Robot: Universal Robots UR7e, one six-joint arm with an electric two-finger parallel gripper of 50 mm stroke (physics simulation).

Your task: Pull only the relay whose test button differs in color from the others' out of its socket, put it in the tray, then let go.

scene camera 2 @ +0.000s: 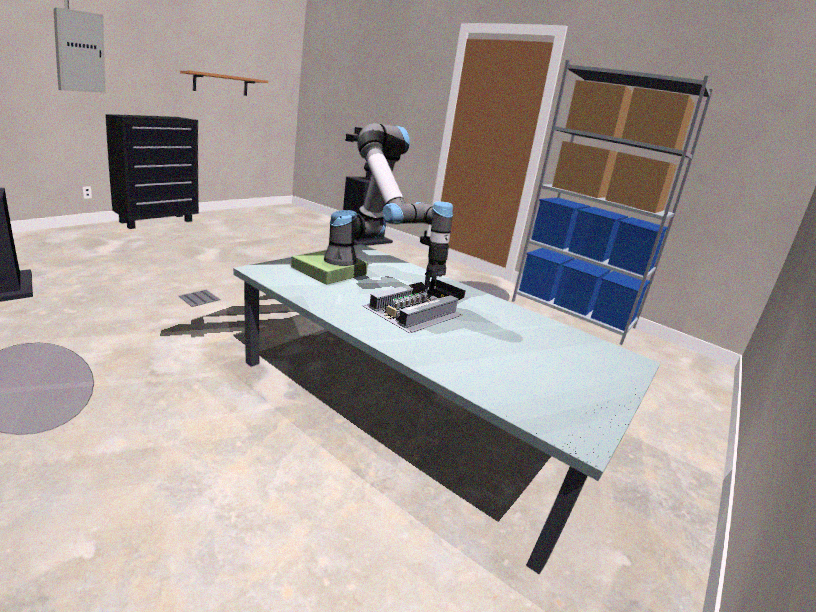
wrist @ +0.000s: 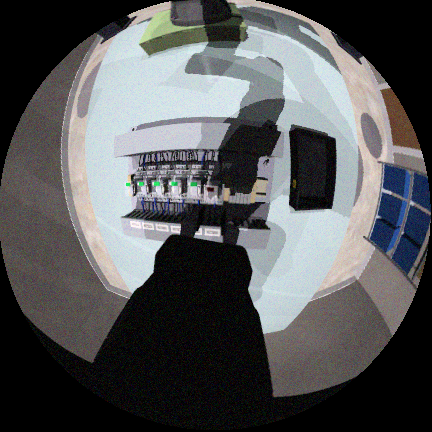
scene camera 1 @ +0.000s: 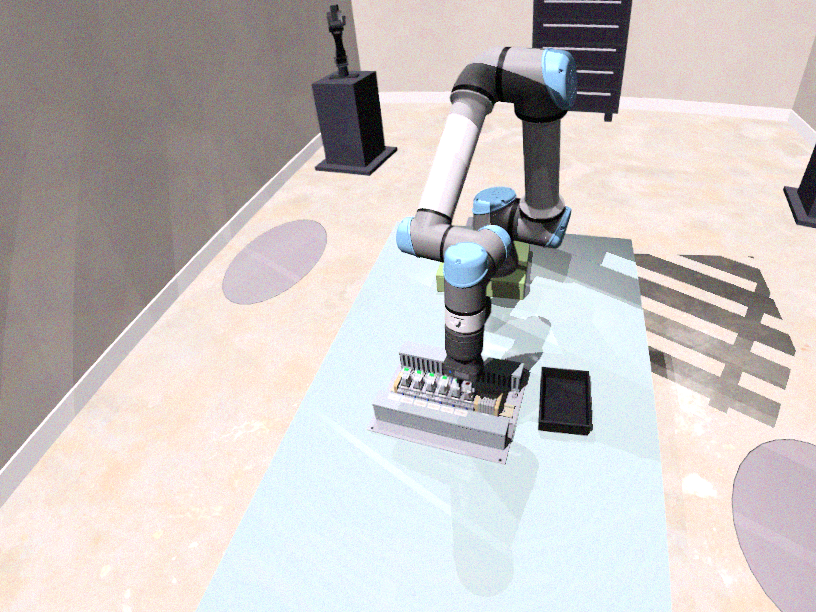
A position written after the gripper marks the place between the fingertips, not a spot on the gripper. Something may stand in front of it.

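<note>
A grey panel (scene camera 1: pixel 429 439) is part of the scene, and the wrist view shows the panel (wrist: pixel 239 163) too. The robot's gripper (scene camera 1: pixel 467 386) is visible as well, with the wrist view also giving the gripper (wrist: pixel 212 214).
</note>
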